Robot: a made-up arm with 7 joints.
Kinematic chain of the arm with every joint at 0, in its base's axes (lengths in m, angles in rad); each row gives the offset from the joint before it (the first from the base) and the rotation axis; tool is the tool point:
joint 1: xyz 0 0 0.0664 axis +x
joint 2: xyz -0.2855 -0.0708 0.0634 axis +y
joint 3: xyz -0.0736 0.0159 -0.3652 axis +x
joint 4: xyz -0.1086 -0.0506 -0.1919 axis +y
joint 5: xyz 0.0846 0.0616 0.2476 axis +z
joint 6: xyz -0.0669 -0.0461 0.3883 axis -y
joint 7: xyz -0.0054 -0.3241 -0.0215 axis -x
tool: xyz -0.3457 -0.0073 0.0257
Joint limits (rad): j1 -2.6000..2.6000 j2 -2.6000..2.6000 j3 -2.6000..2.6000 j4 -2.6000..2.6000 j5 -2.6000..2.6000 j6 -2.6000..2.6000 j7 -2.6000..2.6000
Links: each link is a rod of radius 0.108 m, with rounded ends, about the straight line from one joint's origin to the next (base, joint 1, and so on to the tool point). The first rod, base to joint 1, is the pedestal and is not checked.
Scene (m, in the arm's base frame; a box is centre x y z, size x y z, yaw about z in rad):
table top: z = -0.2
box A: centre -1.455 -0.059 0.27 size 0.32 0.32 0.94 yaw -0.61
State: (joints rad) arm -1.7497 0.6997 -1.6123 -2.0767 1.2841 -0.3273 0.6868
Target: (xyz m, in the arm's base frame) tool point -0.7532 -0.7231 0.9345
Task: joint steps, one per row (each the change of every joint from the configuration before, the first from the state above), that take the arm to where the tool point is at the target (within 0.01 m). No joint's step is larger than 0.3 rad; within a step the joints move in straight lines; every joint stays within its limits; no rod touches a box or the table.
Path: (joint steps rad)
1: 0.1322 -0.0975 0.1057 -0.1744 -0.2268 -0.0142 -0.0279
2: 0.1322 -0.0975 0.1057 -0.1745 -0.2269 -0.0142 -0.0279
3: 0.1322 -0.0975 0.1056 -0.1744 -0.2268 -0.0142 -0.0280
4: 0.0368 -0.2622 0.1781 0.0000 0.0008 0.0465 0.0548
5: 0.0368 -0.2621 0.1781 0.0000 0.0008 0.0466 0.0547

